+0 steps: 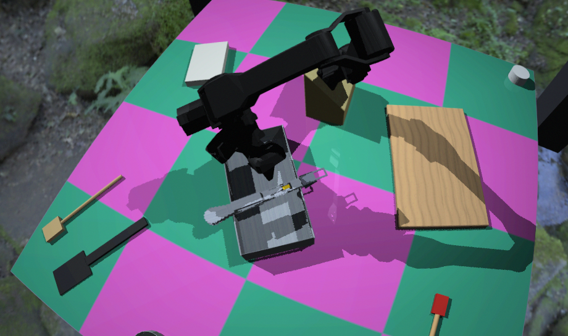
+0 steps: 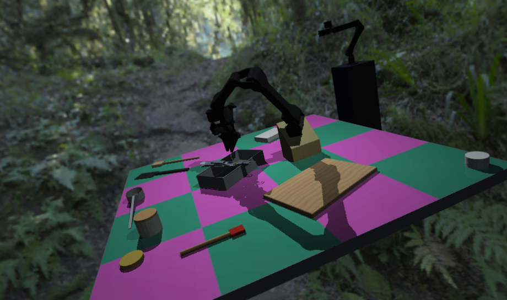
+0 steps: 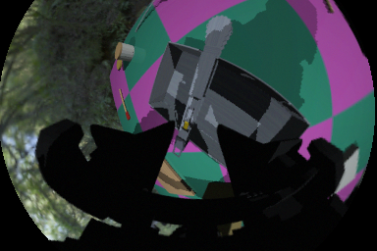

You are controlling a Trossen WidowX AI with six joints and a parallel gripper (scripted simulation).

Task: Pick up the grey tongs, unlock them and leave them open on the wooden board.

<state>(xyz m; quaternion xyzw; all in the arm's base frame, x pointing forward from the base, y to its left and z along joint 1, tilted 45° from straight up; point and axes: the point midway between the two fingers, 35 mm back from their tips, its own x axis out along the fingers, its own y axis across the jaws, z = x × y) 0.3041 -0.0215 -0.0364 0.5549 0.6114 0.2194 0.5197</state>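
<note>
The roasting tin is 1 cm ahead of my gripper tip, 1 cm to the right of it and 8 cm below it. Also, from my gripper tip: black spatula: 36 cm ahead, 35 cm to the right, 11 cm below; then wooden board: 25 cm behind, 36 cm to the left, 10 cm below; then red-headed tool: 15 cm ahead, 47 cm to the left, 10 cm below.
</note>
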